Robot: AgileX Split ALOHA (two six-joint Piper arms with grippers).
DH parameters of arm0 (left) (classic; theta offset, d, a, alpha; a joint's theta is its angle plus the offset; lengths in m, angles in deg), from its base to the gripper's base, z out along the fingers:
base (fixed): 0 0 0 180
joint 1: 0 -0.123 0 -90
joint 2: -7.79 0 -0.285 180
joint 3: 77.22 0 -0.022 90
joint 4: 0 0.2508 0 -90
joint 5: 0 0 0.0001 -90
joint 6: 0 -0.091 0 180
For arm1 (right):
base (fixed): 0 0 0 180
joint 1: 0 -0.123 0 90
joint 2: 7.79 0 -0.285 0
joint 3: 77.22 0 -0.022 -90
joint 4: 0 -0.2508 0 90
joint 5: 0 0 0.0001 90
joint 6: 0 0.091 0 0
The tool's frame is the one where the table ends.
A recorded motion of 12 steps. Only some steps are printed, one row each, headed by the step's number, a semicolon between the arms.
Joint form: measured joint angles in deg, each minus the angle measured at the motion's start. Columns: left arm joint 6, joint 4, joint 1, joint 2, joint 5, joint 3; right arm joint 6, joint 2, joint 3, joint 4, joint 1, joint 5.
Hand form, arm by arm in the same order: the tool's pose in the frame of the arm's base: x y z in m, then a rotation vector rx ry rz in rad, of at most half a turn. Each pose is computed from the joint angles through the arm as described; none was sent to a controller.
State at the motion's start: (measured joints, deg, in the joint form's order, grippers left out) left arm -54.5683 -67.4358 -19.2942 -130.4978 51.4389 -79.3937; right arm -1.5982 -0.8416 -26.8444 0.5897 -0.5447 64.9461
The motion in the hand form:
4: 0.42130 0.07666 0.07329 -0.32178 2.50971 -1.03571; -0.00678 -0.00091 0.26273 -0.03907 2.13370 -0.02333
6: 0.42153 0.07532 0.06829 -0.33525 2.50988 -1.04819; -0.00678 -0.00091 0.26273 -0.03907 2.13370 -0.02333
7: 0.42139 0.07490 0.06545 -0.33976 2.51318 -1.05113; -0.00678 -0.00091 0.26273 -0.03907 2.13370 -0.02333
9: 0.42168 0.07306 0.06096 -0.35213 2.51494 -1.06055; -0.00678 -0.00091 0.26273 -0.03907 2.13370 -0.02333
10: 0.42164 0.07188 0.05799 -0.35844 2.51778 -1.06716; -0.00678 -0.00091 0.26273 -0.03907 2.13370 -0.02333
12: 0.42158 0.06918 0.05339 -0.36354 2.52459 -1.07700; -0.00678 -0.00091 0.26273 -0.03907 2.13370 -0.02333
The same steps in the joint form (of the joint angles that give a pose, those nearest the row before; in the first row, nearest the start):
4: -1.94 -2.78 0.00 -2.19 -0.18 0.00; 0.00 0.00 0.00 0.00 0.00 0.00
6: -2.12 -3.49 0.14 -2.94 -0.18 0.00; 0.00 0.00 0.00 0.00 0.00 0.00
7: -2.20 -3.62 0.19 -3.33 -0.24 0.00; 0.00 0.00 0.00 0.00 0.00 0.00
9: -2.24 -4.19 0.42 -3.99 -0.35 0.00; 0.00 0.00 0.00 0.00 0.00 0.00
10: -2.24 -4.43 0.56 -4.42 -0.35 0.00; 0.00 0.00 0.00 0.00 0.00 0.00
12: -2.24 -4.69 0.89 -5.07 -0.35 0.00; 0.00 0.00 0.00 0.00 0.00 0.00

